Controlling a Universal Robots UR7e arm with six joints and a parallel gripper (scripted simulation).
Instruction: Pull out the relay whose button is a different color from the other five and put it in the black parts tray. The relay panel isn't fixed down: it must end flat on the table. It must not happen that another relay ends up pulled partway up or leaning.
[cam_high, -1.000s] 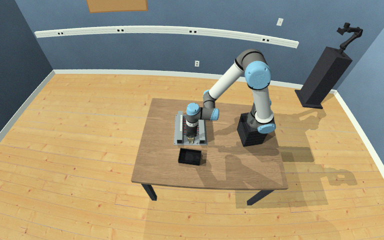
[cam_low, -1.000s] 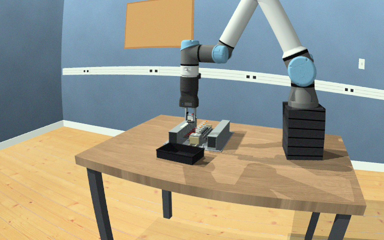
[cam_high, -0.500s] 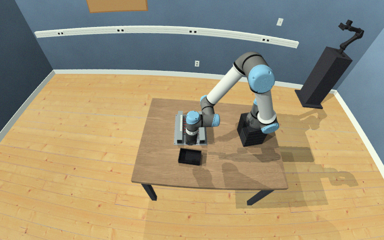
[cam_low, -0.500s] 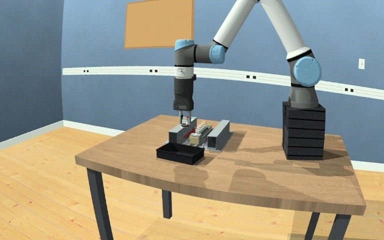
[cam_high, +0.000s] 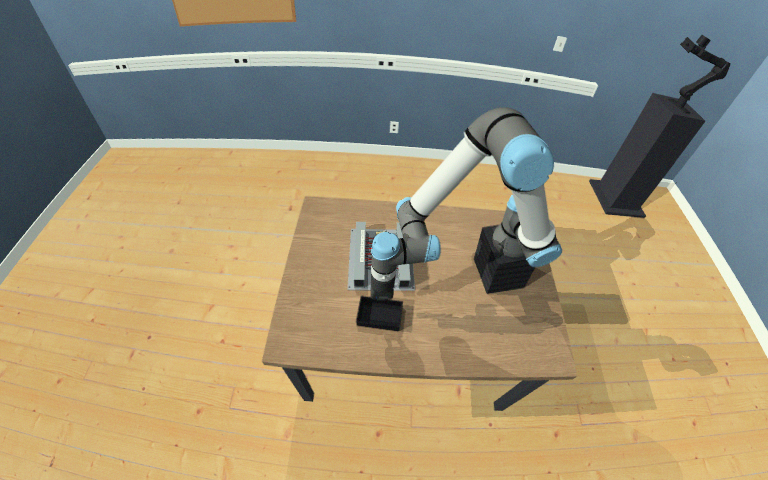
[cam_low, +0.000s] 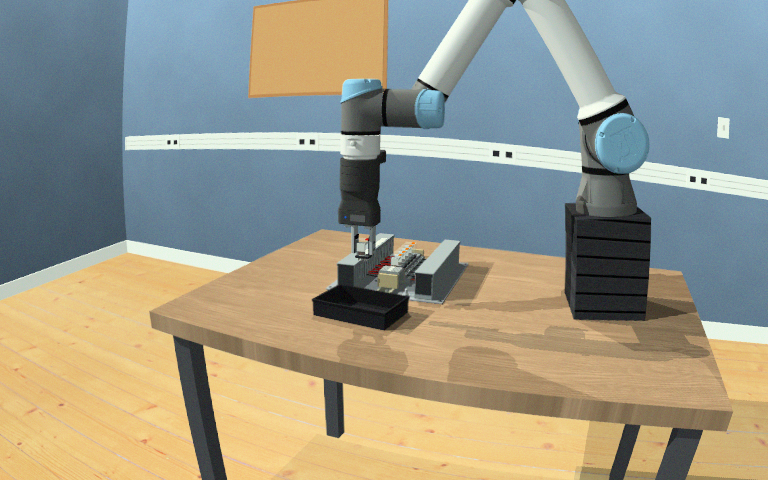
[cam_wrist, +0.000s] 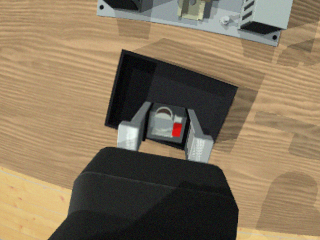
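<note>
Now: the black parts tray 130 mm below my hand and 10 mm to the left of it. From my hand the other things lie so: relay panel (260 mm to the right, 110 mm below, 10 mm ahead); then relay (10 mm below).
</note>
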